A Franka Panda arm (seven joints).
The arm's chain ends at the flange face. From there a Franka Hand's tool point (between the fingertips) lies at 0.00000 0.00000 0.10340 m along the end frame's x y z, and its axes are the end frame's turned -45 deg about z.
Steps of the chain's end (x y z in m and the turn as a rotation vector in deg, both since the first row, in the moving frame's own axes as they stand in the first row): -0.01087 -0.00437 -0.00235 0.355 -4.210 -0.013; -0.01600 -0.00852 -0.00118 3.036 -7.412 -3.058; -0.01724 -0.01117 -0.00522 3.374 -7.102 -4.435; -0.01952 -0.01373 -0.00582 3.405 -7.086 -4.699
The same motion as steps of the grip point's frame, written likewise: -0.00951 -0.01660 -0.00263 3.228 -2.726 -0.013; -0.01121 -0.03047 -0.00219 7.388 -3.094 -3.058; -0.00955 -0.03322 -0.00619 7.408 -2.636 -4.435; -0.00932 -0.03665 -0.00679 7.418 -2.603 -4.699
